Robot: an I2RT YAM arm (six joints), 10 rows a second.
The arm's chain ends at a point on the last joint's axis. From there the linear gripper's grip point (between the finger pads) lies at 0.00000 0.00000 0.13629 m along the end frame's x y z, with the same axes.
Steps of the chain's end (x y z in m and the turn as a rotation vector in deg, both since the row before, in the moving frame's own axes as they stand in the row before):
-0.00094 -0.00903 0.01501 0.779 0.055 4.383
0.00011 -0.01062 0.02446 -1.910 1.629 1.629
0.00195 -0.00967 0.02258 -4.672 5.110 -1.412
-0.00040 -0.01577 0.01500 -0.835 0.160 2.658
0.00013 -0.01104 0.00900 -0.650 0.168 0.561
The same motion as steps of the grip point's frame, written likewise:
-0.00074 -0.01088 0.01500 0.779 0.055 4.383
0.00392 -0.00602 0.02433 -1.910 1.629 1.629
0.01421 0.00127 0.02159 -4.672 5.110 -1.412
-0.00007 -0.01378 0.01498 -0.835 0.160 2.658
0.00052 -0.00949 0.00899 -0.650 0.168 0.561

